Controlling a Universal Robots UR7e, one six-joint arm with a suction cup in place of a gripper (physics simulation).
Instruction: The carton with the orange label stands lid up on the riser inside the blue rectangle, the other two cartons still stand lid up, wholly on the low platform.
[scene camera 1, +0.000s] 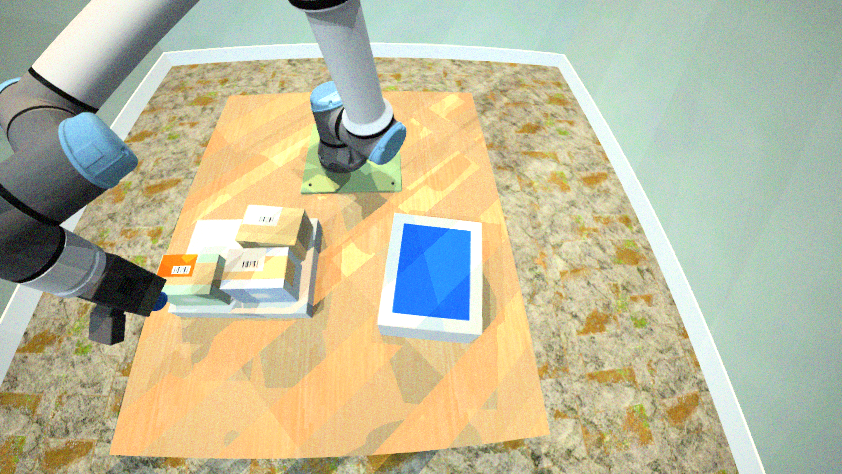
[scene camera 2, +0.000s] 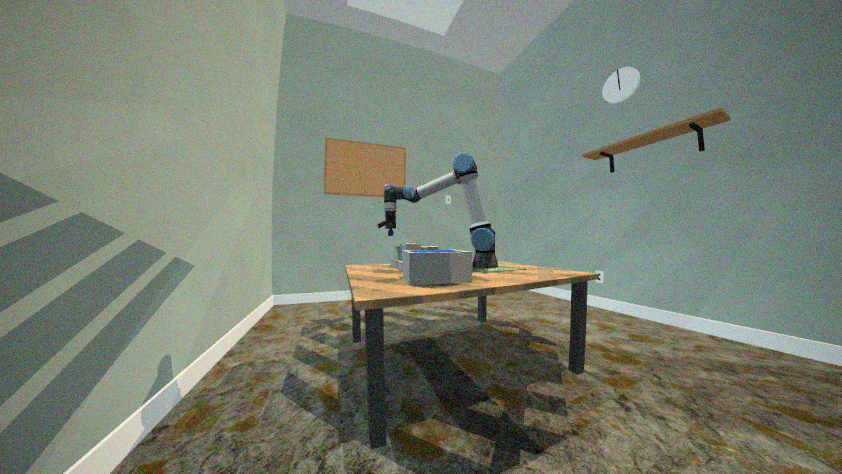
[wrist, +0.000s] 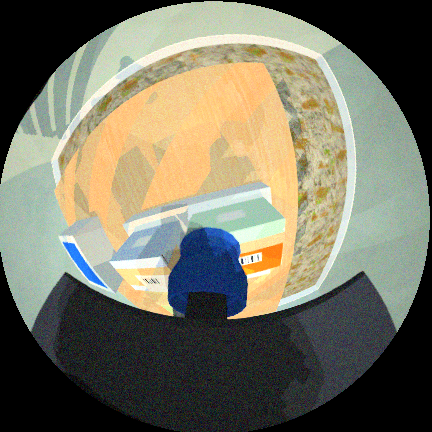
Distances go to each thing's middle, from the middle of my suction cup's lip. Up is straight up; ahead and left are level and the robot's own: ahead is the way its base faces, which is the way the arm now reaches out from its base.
Labels:
The carton with orange label (scene camera 1: 194, 279) lies 70 mm behind my suction cup, 30 mm to the right of it and 120 mm below it. The rest, counted from my suction cup: riser with blue rectangle (scene camera 1: 432, 289): 170 mm behind, 470 mm to the left, 150 mm below; low platform (scene camera 1: 303, 308): 150 mm behind, 40 mm to the left, 180 mm below.

